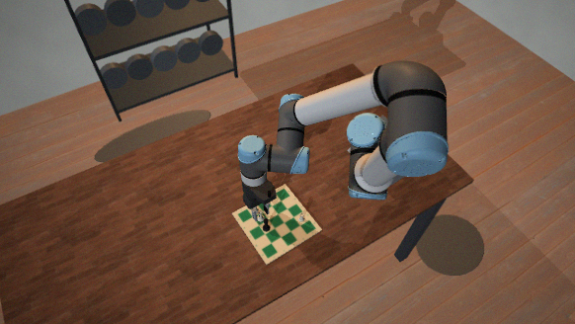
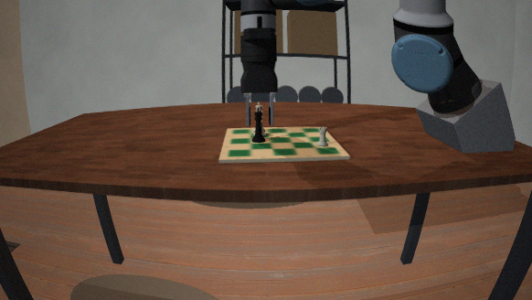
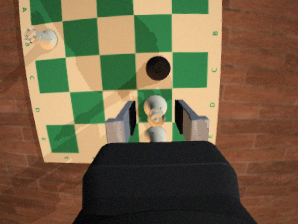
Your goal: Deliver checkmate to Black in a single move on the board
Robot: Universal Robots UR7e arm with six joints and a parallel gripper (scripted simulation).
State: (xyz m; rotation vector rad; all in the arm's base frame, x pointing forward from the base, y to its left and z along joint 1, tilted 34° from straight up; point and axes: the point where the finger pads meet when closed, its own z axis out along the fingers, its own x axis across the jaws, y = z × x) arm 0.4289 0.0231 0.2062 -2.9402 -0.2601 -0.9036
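Right now my hand is 40 mm to the right of the black king and 10 mm above it. The rest, counted from my hand: white rook: 130 mm behind, 50 mm to the left, 20 mm below; then green-and-cream chessboard: 50 mm behind, 40 mm below, 30 mm to the left.
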